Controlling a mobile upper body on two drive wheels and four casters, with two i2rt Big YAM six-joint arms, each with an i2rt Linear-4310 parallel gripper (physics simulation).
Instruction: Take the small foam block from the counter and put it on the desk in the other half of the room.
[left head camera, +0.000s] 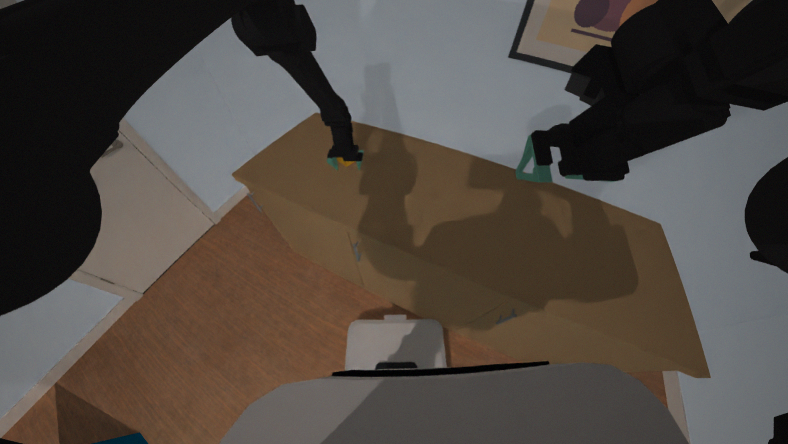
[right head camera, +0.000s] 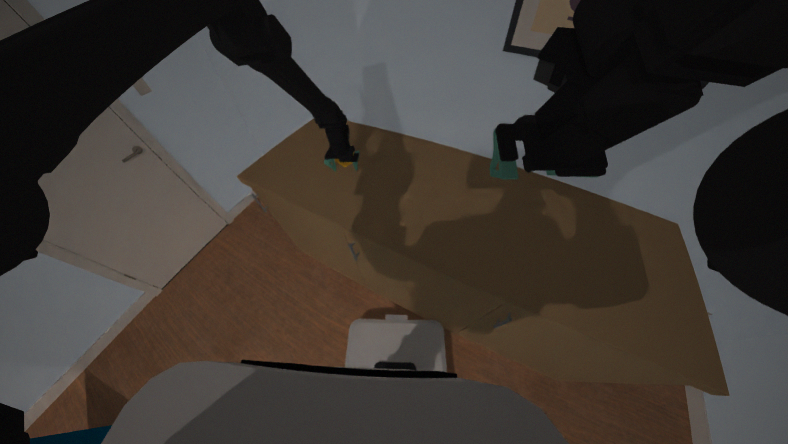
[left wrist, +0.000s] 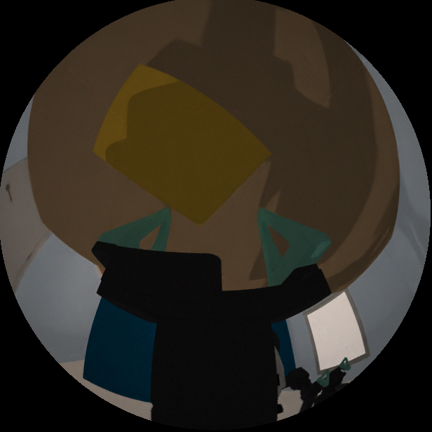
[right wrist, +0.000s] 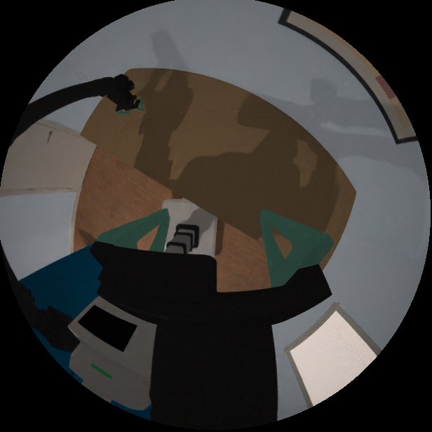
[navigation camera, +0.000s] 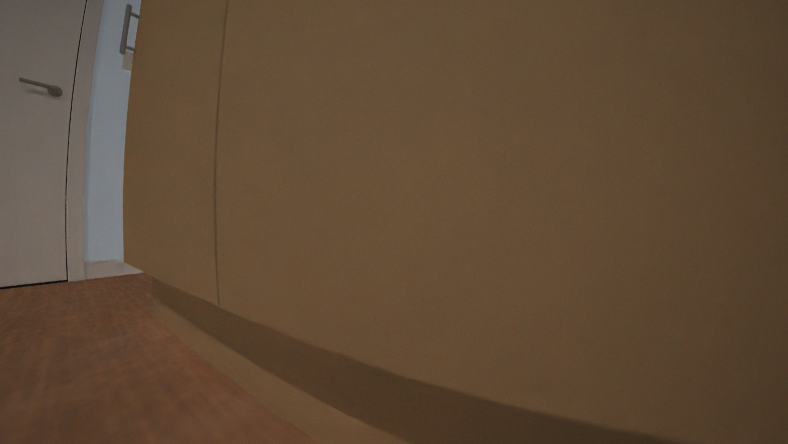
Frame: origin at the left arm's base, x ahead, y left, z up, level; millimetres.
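Where they show: left gripper, between the fingertips: (left head camera: 348, 169) (right head camera: 346, 170); right gripper, between the fingertips: (left head camera: 541, 174) (right head camera: 519, 171).
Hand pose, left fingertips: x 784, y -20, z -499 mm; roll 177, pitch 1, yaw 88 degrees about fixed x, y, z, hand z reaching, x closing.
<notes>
Each offset is from my left fingertips to the top centre of the thing. "*": to the spot under its first point. Level surfaces: height alone.
The yellow foam block @[70 mm ahead, 22 mm left, 44 mm up] (left head camera: 346, 162) (right head camera: 344, 163) (left wrist: 182, 145) lies on the wooden counter @[1 mm down] (left head camera: 286, 165) (right head camera: 292, 170) (left wrist: 65, 130) (right wrist: 210, 125), near its far left end. My left gripper (left head camera: 347, 166) (right head camera: 344, 167) (left wrist: 213, 212) is open over the block's near corner. In the left wrist view, that corner reaches between the green fingertips and most of the block lies beyond them; whether the fingers touch it I cannot tell. My right gripper (left head camera: 556, 177) (right head camera: 532, 173) (right wrist: 214, 213) is open and empty, high over the counter's back edge. I cannot identify the desk in these views.
The counter's front @[* 356 mm back, 211 mm right, 662 mm down] (navigation camera: 441, 165) stands close before my base (left head camera: 395, 341) (right head camera: 395, 344). A door (right head camera: 126, 182) (navigation camera: 33, 165) is at the left. A framed picture (left head camera: 545, 49) hangs on the back wall. A blue surface (left wrist: 120, 350) (right wrist: 65, 265) lies behind me.
</notes>
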